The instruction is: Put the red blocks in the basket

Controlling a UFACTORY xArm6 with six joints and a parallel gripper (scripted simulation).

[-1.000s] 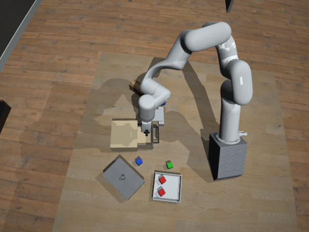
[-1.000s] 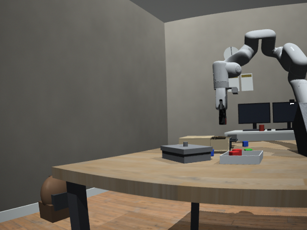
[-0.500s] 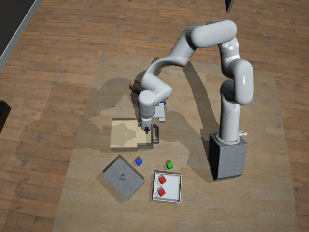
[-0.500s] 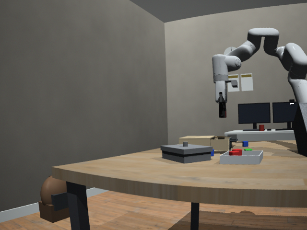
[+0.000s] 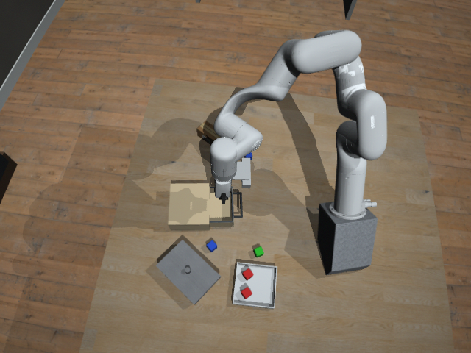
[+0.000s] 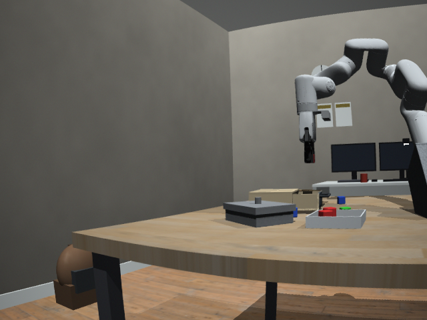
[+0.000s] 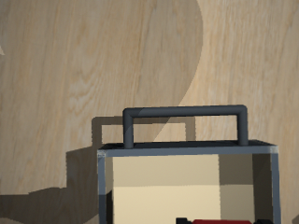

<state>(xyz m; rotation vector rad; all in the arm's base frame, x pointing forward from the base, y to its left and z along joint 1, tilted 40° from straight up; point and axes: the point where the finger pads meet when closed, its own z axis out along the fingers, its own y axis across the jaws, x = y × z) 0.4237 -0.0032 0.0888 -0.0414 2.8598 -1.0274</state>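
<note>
Now: the white basket 28 cm to the left of my hand, 18 cm below it and 11 cm behind it. The rest, counted from my hand: light wooden cabinet 15 cm below, 7 cm ahead; then drawer 15 cm below, 2 cm ahead; then green block 17 cm below, 16 cm to the left, 13 cm behind.
</note>
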